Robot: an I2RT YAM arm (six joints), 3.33 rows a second.
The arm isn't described. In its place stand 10 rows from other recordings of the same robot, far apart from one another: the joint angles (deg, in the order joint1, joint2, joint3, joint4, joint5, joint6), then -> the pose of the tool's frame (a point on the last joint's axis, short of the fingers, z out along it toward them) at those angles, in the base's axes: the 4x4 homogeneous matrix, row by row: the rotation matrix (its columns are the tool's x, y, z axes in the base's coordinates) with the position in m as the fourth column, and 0 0 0 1 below.
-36.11 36.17 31.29 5.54 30.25 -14.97 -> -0.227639 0.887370 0.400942 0.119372; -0.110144 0.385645 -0.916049 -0.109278; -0.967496 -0.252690 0.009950 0.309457; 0 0 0 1
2.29 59.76 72.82 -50.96 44.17 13.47 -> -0.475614 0.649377 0.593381 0.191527; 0.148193 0.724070 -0.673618 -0.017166; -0.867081 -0.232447 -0.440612 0.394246; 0 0 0 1
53.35 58.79 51.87 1.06 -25.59 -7.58 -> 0.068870 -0.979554 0.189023 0.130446; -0.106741 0.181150 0.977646 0.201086; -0.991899 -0.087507 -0.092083 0.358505; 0 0 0 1
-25.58 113.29 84.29 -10.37 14.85 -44.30 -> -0.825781 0.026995 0.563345 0.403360; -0.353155 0.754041 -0.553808 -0.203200; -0.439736 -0.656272 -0.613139 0.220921; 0 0 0 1
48.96 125.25 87.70 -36.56 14.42 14.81 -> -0.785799 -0.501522 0.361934 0.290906; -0.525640 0.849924 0.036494 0.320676; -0.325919 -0.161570 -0.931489 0.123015; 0 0 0 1
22.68 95.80 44.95 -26.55 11.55 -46.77 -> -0.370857 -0.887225 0.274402 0.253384; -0.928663 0.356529 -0.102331 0.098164; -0.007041 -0.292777 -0.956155 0.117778; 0 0 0 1
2.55 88.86 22.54 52.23 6.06 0.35 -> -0.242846 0.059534 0.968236 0.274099; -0.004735 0.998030 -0.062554 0.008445; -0.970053 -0.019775 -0.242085 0.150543; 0 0 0 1
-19.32 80.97 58.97 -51.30 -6.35 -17.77 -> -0.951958 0.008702 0.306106 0.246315; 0.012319 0.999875 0.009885 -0.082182; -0.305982 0.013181 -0.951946 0.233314; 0 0 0 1
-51.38 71.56 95.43 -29.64 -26.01 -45.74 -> -0.351643 0.255058 0.900718 0.163064; -0.591048 0.685652 -0.424905 -0.179108; -0.725954 -0.681782 -0.090353 0.507300; 0 0 0 1
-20.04 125.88 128.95 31.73 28.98 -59.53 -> -0.308634 0.803652 0.508812 0.466163; -0.689991 0.179042 -0.701325 -0.188398; -0.654719 -0.567528 0.499254 0.460446; 0 0 0 1
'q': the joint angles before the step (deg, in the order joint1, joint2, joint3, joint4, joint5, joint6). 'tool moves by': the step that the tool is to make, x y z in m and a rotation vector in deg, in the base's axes. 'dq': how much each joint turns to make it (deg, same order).
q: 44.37 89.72 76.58 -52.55 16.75 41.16
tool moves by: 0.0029 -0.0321 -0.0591 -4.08 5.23 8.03
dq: -5.48 -1.48 -14.20 9.13 -5.58 -12.68
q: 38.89 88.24 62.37 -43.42 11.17 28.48
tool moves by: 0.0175 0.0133 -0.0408 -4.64 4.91 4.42
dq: -0.21 9.32 1.00 2.45 -0.90 -4.66
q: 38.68 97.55 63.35 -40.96 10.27 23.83
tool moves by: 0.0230 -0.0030 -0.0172 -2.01 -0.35 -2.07
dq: -2.69 5.16 2.01 2.42 1.60 -1.07
